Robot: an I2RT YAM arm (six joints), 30 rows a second.
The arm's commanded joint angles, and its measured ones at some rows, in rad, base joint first. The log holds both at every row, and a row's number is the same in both.
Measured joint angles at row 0:
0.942, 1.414, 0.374, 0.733, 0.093, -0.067
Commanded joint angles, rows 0 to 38:
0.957, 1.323, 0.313, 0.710, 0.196, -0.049
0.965, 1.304, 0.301, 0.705, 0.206, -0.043
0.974, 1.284, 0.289, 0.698, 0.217, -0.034
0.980, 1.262, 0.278, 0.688, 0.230, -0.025
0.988, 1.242, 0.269, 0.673, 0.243, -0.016
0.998, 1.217, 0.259, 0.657, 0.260, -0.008
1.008, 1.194, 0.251, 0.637, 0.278, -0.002
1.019, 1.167, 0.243, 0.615, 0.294, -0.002
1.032, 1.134, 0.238, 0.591, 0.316, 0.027
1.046, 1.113, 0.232, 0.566, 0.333, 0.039
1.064, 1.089, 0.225, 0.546, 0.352, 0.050
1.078, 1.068, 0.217, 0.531, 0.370, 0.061
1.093, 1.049, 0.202, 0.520, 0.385, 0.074
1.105, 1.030, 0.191, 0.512, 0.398, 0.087
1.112, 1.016, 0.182, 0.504, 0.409, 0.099
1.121, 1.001, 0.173, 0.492, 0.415, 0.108
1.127, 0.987, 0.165, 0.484, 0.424, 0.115
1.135, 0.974, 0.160, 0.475, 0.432, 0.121
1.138, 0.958, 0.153, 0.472, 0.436, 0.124
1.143, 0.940, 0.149, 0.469, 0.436, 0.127
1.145, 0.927, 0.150, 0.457, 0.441, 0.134
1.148, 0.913, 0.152, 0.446, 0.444, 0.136
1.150, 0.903, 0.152, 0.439, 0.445, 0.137
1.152, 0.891, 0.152, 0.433, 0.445, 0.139
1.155, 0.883, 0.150, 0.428, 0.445, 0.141
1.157, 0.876, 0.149, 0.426, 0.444, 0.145
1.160, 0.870, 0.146, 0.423, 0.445, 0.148
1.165, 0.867, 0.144, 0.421, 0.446, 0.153
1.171, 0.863, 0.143, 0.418, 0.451, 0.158
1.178, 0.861, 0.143, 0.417, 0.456, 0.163
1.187, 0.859, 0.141, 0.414, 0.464, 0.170
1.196, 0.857, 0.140, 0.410, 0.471, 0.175
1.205, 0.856, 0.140, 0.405, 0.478, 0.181
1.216, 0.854, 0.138, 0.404, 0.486, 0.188
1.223, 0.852, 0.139, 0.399, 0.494, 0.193
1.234, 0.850, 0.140, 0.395, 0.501, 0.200
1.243, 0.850, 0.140, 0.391, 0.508, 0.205
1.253, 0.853, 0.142, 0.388, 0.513, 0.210
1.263, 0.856, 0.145, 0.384, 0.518, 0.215
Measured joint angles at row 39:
1.228, 0.868, 0.144, 0.389, 0.469, 0.176
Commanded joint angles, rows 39 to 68:
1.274, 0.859, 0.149, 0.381, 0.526, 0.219
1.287, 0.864, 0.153, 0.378, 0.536, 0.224
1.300, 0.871, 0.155, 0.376, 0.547, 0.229
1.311, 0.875, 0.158, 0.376, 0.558, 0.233
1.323, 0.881, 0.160, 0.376, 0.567, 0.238
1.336, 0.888, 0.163, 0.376, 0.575, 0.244
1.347, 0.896, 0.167, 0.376, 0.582, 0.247
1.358, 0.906, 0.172, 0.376, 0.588, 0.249
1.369, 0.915, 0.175, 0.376, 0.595, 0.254
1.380, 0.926, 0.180, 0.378, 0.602, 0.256
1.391, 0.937, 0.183, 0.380, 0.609, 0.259
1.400, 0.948, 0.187, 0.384, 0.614, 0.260
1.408, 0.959, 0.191, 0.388, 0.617, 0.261
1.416, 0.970, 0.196, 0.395, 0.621, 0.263
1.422, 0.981, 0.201, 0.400, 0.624, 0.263
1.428, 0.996, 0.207, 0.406, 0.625, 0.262
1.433, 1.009, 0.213, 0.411, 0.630, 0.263
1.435, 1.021, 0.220, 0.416, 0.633, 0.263
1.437, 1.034, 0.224, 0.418, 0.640, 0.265
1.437, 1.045, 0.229, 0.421, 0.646, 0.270
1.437, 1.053, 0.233, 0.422, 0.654, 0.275
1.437, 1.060, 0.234, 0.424, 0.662, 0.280
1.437, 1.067, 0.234, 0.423, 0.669, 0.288
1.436, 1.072, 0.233, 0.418, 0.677, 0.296
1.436, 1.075, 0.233, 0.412, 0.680, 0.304
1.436, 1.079, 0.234, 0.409, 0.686, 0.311
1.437, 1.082, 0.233, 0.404, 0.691, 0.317
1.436, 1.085, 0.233, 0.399, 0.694, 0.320
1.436, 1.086, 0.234, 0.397, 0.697, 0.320
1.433, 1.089, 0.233, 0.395, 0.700, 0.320
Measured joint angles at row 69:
1.431, 1.069, 0.213, 0.405, 0.696, 0.284
